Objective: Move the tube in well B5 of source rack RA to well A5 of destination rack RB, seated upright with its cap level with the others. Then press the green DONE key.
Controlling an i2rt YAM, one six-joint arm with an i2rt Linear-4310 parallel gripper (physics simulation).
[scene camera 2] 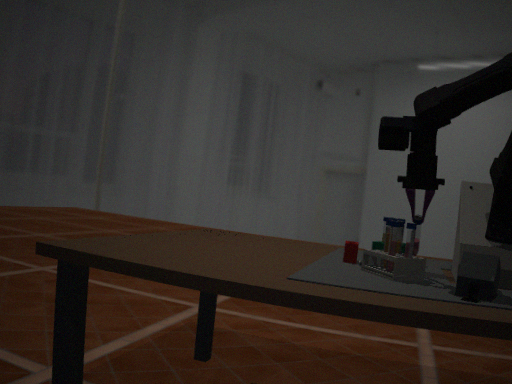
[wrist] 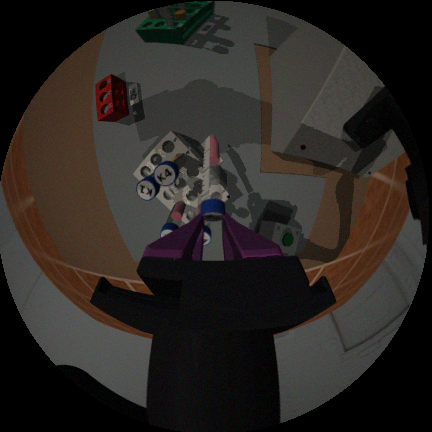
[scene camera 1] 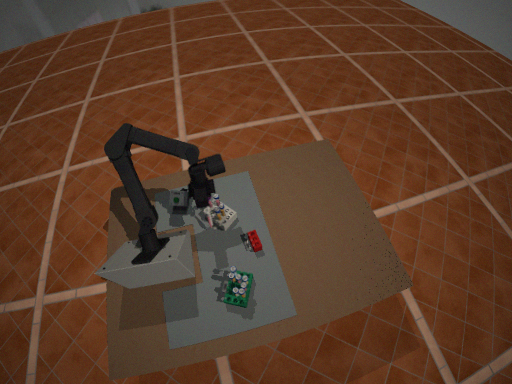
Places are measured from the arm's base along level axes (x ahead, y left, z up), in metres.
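Pixels of known places: gripper, fingertip midpoint: [scene camera 2: 417, 222] [wrist: 212, 217]; arm's base at its link origin: [scene camera 2: 503, 213] [scene camera 1: 152, 250].
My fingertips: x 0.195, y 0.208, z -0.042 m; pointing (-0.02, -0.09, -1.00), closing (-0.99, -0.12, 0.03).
Note:
Ahead of a thing's pixels: the offset from my fingertips to its top centre.
My gripper [scene camera 1: 210, 202] [scene camera 2: 418, 220] [wrist: 212, 217] is shut on a blue-capped tube [scene camera 2: 416, 244] [wrist: 213, 172] with pink contents. The tube hangs cap up over the white rack {0.078 m down, 0.046 m ahead, 0.005 m right} [scene camera 1: 228, 223] [scene camera 2: 411, 270] [wrist: 180, 144], near its side toward the arm base. Its cap is higher than the other caps there; whether its tip is in a well is unclear. The white rack holds several other blue-capped tubes. The green rack {0.078 m down, 0.101 m ahead, 0.344 m right} [scene camera 1: 250, 281] [wrist: 164, 34] holds several tubes; its label is too small to read surely. The green DONE key {0.053 m down, 0.151 m back, 0.072 m left} [scene camera 1: 176, 200] [wrist: 288, 239] is on a grey box.
A small red block with holes {0.078 m down, 0.186 m ahead, 0.154 m right} [scene camera 1: 255, 240] [scene camera 2: 351, 252] [wrist: 111, 98] stands between the two racks, toward the mat's outer edge. The pale arm base [scene camera 1: 150, 272] [wrist: 320, 95] is on the other side. The key's box is close beside the white rack.

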